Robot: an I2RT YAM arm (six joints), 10 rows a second.
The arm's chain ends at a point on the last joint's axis. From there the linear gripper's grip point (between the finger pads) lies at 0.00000 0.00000 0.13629 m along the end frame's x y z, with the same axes.
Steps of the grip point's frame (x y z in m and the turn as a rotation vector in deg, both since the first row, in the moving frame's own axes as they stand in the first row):
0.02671, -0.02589, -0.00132, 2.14, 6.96, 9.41
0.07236, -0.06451, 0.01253, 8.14, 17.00, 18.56
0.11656, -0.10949, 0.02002, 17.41, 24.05, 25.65
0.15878, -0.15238, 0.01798, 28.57, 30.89, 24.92
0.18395, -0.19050, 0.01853, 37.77, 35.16, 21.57
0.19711, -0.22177, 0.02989, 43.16, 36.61, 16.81
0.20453, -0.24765, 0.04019, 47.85, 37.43, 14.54
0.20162, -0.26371, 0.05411, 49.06, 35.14, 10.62
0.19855, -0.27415, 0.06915, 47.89, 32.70, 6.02
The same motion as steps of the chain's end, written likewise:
0.00986, -0.02219, -0.00022, 2.14, 6.96, 9.41
0.03026, -0.05226, 0.01977, 8.14, 17.00, 18.56
0.05481, -0.08355, 0.03761, 17.41, 24.05, 25.65
0.08000, -0.10741, 0.05255, 28.57, 30.89, 24.92
0.09737, -0.12879, 0.06955, 37.77, 35.16, 21.57
0.11086, -0.14802, 0.09070, 43.16, 36.61, 16.81
0.11905, -0.16530, 0.10951, 47.85, 37.43, 14.54
0.12326, -0.17505, 0.12277, 49.06, 35.14, 10.62
0.12803, -0.18264, 0.13314, 47.89, 32.70, 6.02

